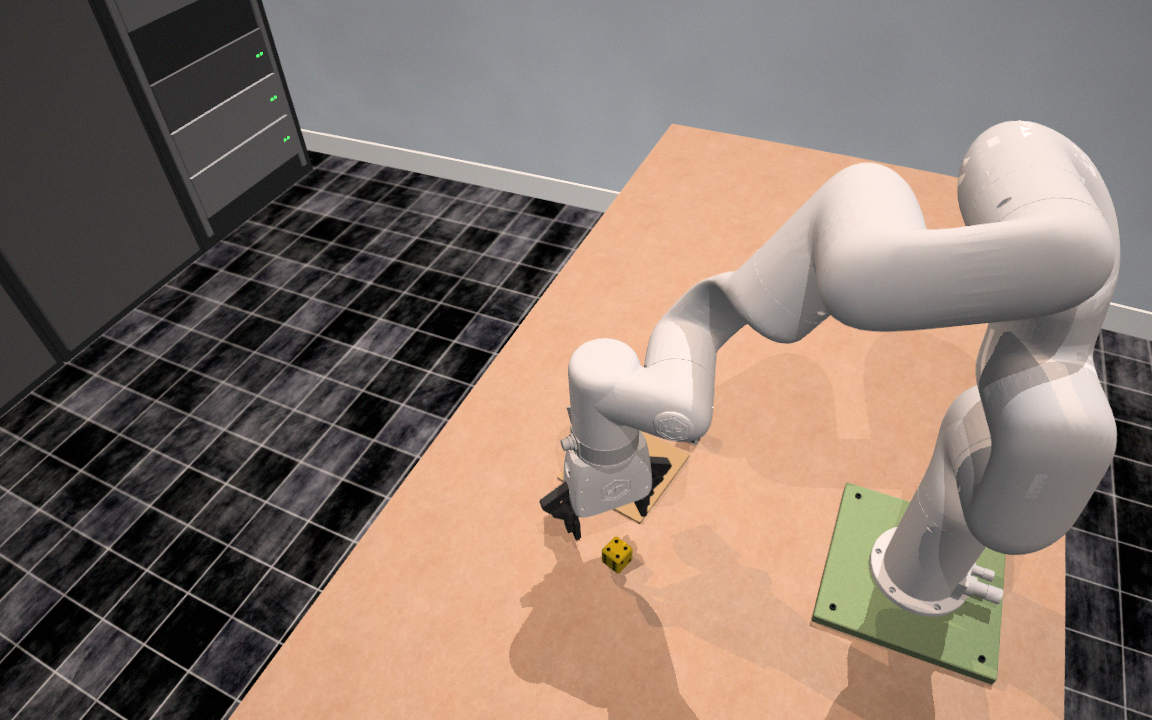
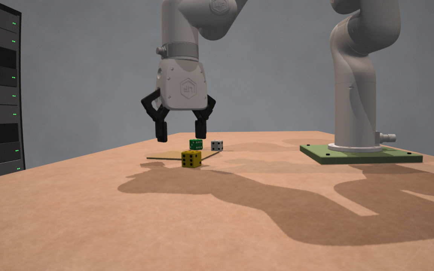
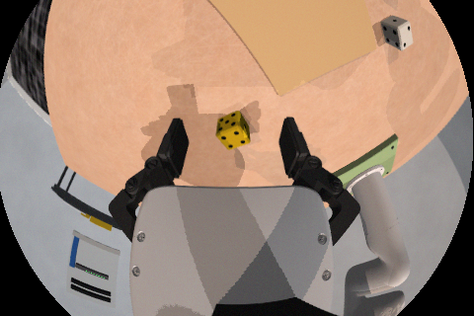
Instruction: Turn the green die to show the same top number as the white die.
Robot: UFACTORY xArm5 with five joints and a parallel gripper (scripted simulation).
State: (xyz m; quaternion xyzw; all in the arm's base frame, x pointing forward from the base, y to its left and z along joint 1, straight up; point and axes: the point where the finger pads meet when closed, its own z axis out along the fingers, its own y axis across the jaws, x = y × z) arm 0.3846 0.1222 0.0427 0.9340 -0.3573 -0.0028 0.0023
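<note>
The yellow die is 40 mm below my hand, 20 mm to the left of it and 20 mm behind it. The rest, counted from my hand: tan mat 120 mm to the right, 60 mm below, 30 mm ahead; then green die 250 mm to the right, 40 mm below, 40 mm ahead; then white die 220 mm to the right, 40 mm below, 30 mm behind.
</note>
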